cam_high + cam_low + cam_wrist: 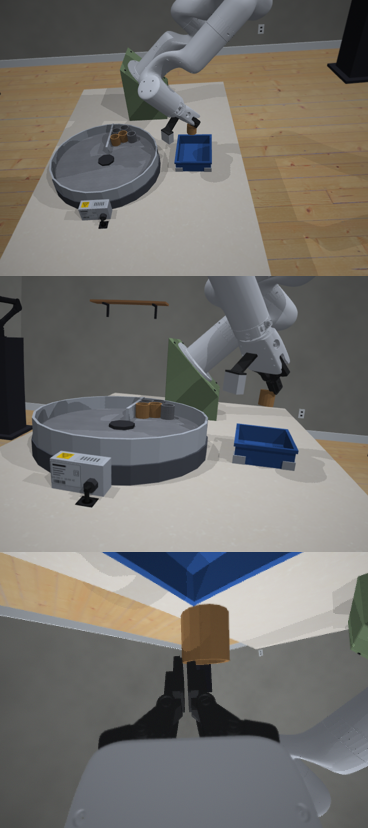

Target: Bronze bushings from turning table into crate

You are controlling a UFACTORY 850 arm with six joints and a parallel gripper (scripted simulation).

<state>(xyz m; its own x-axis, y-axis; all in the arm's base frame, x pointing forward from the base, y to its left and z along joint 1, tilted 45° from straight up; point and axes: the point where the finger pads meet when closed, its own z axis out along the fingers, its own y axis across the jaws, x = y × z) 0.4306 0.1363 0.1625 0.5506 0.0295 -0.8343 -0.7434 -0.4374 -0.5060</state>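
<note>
Right now the blue crate is 10 mm behind my hand, 10 mm to the right of it and 160 mm below it. Also, from my hand: grey turning table: 30 mm ahead, 370 mm to the right, 130 mm below.
</note>
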